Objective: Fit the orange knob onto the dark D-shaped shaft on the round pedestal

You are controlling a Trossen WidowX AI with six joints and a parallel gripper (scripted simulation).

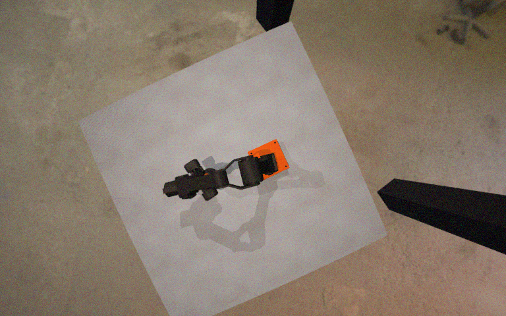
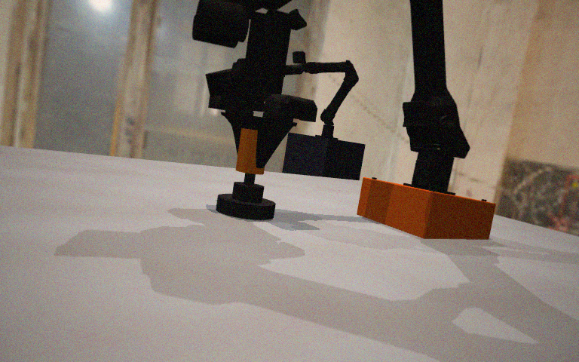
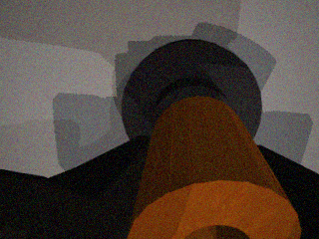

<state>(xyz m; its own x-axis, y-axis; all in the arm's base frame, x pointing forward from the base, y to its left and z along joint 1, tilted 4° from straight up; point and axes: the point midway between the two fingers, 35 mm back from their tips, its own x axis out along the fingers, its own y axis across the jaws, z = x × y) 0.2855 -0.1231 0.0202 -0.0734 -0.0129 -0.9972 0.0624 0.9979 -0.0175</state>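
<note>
Right now my gripper tip is 20 mm below the orange knob. From my gripper tip the other things lie so: dark round pedestal 40 mm below.
</note>
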